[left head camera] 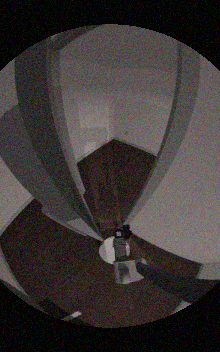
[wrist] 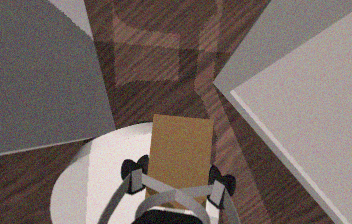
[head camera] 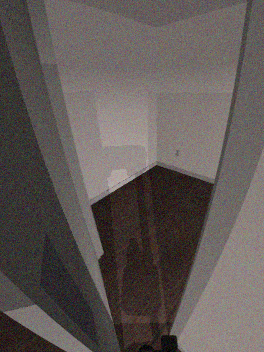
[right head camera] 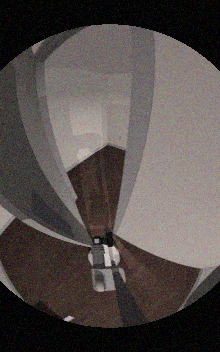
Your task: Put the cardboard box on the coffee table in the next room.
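Seen in the pictures: gripper, fingertip midpoint: [wrist: 178,173]; robot's base, link origin: [left head camera: 113,249] [right head camera: 104,255].
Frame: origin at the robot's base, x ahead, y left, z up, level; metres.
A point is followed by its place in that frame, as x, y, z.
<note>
The cardboard box [wrist: 180,150] @[0.199, -0.086, 0.476] is a plain brown block in the lower middle of the wrist view. My gripper [wrist: 178,173] @[0.168, -0.087, 0.440] is shut on it, with one dark fingertip against each side, and holds it above my white round base [wrist: 70,195] @[0.016, 0.155, 0.187] [left head camera: 106,250] @[0.003, 0.100, 0.187]. The coffee table does not show in these views. In the head camera view a small dark part of the gripper shows at the bottom edge, and the box cannot be made out there.
A grey door [head camera: 30,175] @[0.324, 0.201, 1.404] [wrist: 45,85] @[0.255, 0.171, 0.315] stands open close on my left. A door frame post [head camera: 220,165] @[0.380, -0.163, 1.380] and a pale wall [head camera: 240,260] @[0.309, -0.243, 1.146] [wrist: 300,110] @[0.275, -0.282, 0.308] are close on my right. Between them dark wooden floor [head camera: 175,215] @[1.646, -0.438, -0.027] runs to a far wall corner.
</note>
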